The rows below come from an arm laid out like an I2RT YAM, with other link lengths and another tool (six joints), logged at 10 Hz.
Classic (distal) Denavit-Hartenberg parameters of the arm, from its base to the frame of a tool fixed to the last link. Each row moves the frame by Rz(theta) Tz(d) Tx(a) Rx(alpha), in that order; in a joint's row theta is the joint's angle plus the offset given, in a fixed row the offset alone. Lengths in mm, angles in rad.
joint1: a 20.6; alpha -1.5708; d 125.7; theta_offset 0
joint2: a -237.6; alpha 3.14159; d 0; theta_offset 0
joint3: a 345.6; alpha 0; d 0; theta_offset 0.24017
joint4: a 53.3; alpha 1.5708; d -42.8; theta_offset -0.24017
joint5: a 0; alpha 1.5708; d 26.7; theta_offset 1.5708
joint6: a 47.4; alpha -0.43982; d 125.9; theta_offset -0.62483
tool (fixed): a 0; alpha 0; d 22.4; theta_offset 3.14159
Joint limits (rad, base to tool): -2.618..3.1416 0..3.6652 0..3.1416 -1.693..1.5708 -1.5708..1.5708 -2.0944..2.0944
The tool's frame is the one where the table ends.
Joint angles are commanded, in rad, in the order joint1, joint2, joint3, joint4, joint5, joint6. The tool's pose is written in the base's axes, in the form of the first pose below.
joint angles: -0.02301 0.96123 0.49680 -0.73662 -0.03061 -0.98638
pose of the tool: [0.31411, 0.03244, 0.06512, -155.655, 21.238, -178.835]
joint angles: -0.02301 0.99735 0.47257 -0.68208 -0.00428 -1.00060
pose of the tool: [0.31493, 0.02925, 0.04935, -153.853, 20.833, -177.969]
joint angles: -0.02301 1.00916 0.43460 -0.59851 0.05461 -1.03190
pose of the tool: [0.31785, 0.02209, 0.03822, -149.624, 22.431, -175.998]
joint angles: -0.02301 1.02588 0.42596 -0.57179 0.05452 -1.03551
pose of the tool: [0.31851, 0.02226, 0.03220, -149.536, 22.491, -175.772]
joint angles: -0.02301 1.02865 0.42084 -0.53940 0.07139 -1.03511
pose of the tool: [0.32220, 0.01970, 0.03264, -148.439, 23.804, -175.749]
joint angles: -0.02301 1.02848 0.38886 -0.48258 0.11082 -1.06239
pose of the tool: [0.32209, 0.01529, 0.02559, -145.331, 24.784, -174.013]
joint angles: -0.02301 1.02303 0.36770 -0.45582 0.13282 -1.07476
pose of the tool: [0.32050, 0.01273, 0.02148, -143.675, 25.133, -173.234]
